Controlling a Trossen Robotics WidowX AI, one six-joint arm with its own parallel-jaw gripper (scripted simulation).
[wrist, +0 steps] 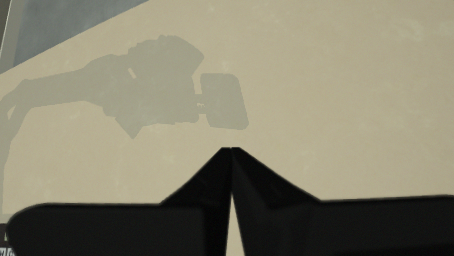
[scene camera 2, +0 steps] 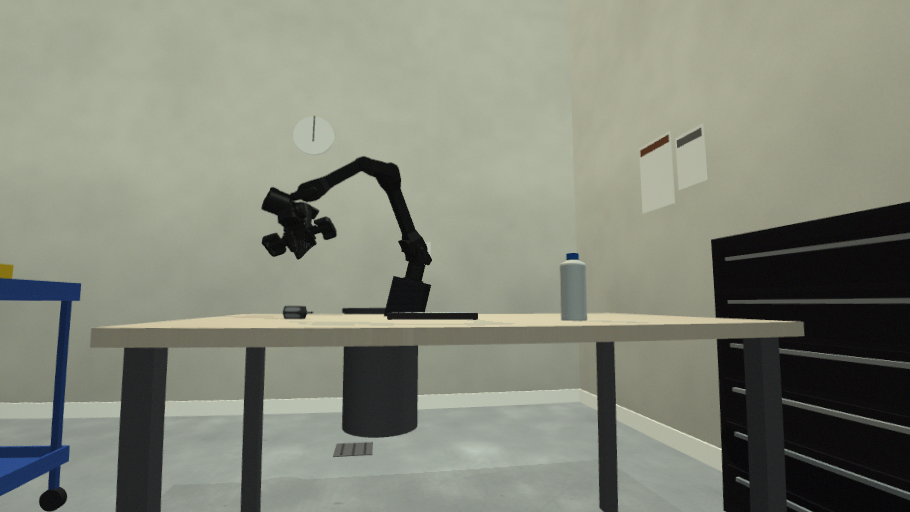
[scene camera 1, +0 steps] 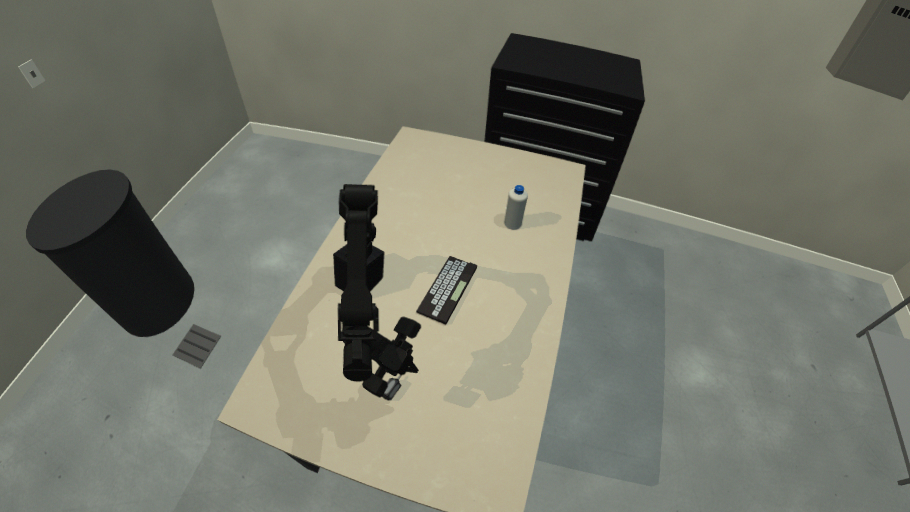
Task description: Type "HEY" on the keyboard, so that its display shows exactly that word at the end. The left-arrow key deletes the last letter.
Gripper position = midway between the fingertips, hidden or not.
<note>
In view: my gripper [scene camera 1: 417,371].
My gripper is seen too in the wrist view [wrist: 230,156] and in scene camera 2 [scene camera 2: 298,258].
</note>
